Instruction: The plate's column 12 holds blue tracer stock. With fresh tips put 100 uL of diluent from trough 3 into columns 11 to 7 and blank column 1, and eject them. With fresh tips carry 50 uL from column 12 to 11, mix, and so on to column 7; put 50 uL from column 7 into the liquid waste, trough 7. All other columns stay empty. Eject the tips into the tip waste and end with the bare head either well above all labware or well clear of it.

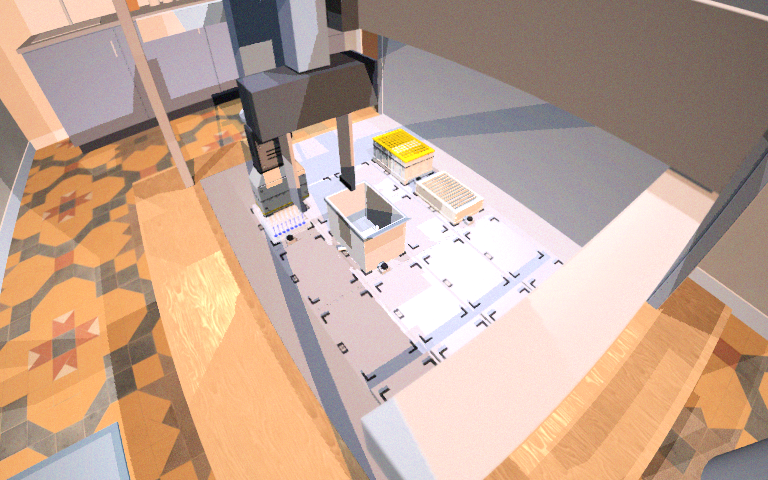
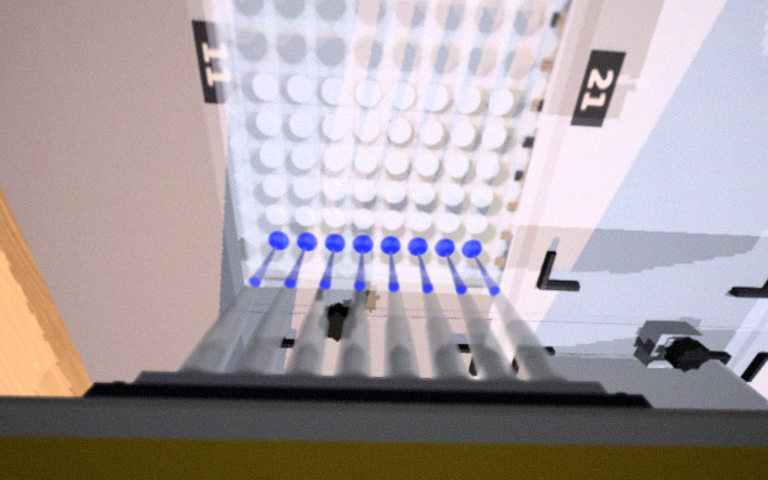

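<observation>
The pipetting head (image 1: 281, 189) (image 2: 390, 421) stands over the clear plate (image 1: 268, 227) (image 2: 235, 192). Its eight clear tips (image 2: 399, 339) hold short blue columns of liquid at their lower ends. The tip ends meet the row of blue wells (image 2: 390, 245), column 12; how deep they stand is hard to tell. Beside it, columns 11 to 7 show bright whitish wells (image 2: 396, 163); the two rows beyond look grey. Column 1 cannot be made out. The trough reservoir (image 1: 450, 193) and the open tip waste bin (image 1: 385, 247) stand apart. The parked gripper (image 1: 323, 198) is open and empty.
A yellow-topped tip rack (image 1: 403, 145) stands behind the trough reservoir. The tall bin stands beside the plate, close to the gripper's paddles. Small black knobs (image 1: 290, 238) (image 2: 337, 319) and corner brackets sit on the deck. A thick pale beam (image 1: 543, 339) crosses the front.
</observation>
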